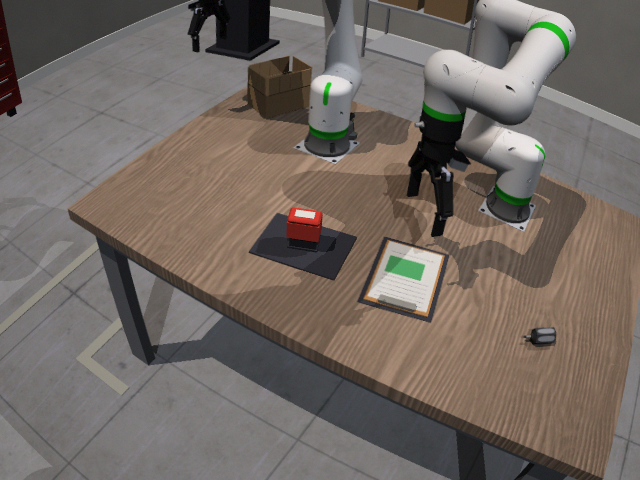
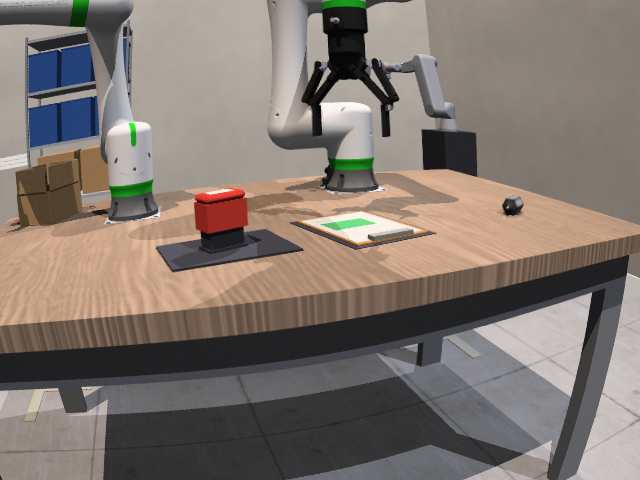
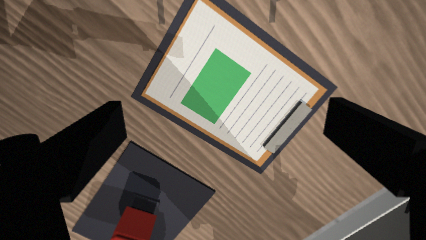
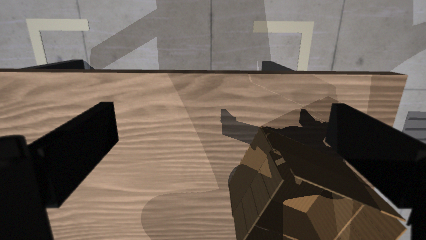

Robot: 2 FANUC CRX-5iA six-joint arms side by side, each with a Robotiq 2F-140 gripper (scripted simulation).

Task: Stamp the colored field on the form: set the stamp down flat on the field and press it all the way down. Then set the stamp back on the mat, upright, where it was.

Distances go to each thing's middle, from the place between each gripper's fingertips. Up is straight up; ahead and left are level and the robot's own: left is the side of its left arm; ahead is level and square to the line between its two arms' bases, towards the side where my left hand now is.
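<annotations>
My left hand (image 2: 351, 135) is 280 mm to the left of the dark mat (image 1: 334, 246), 60 mm short of it and 190 mm above it. From that same left hand, I see the cardboard box (image 1: 290, 92) 720 mm to the right, 570 mm behind and 120 mm below.
My right gripper is 22 cm to the right of the cardboard box, 13 cm past it and 21 cm above it. The dark mat, as I count from my right hand, is 66 cm to the left, 50 cm ahead and 27 cm below.
</annotations>
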